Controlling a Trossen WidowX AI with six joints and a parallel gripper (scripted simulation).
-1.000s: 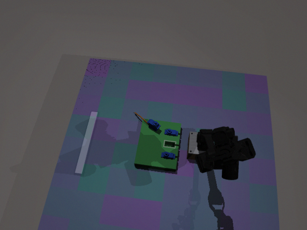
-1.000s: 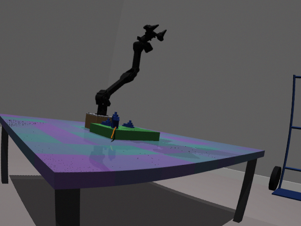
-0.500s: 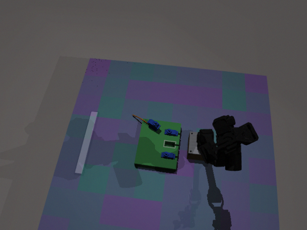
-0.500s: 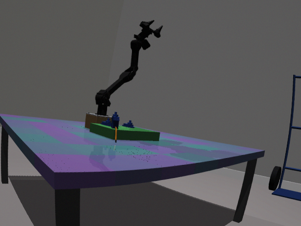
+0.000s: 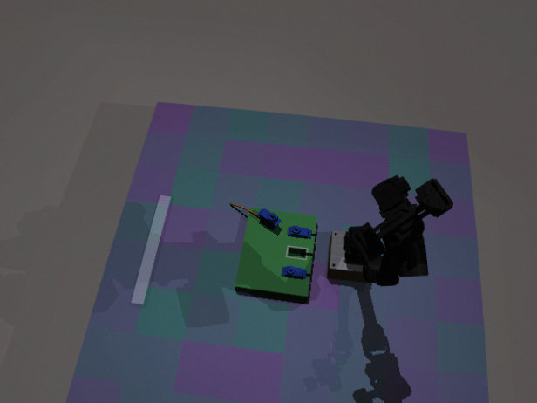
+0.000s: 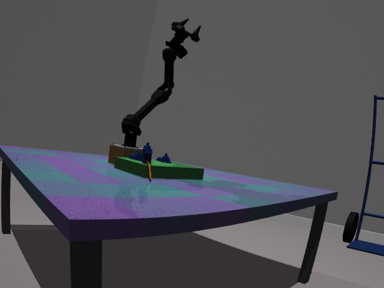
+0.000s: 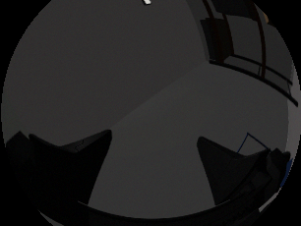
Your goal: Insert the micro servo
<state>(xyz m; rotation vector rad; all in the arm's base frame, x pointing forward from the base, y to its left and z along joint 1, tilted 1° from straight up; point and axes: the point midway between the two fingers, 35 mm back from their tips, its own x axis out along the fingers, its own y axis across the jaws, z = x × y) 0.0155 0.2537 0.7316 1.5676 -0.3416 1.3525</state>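
My gripper tip is 83 cm above the green deck, 28 cm to the left of it and 26 cm short of it.
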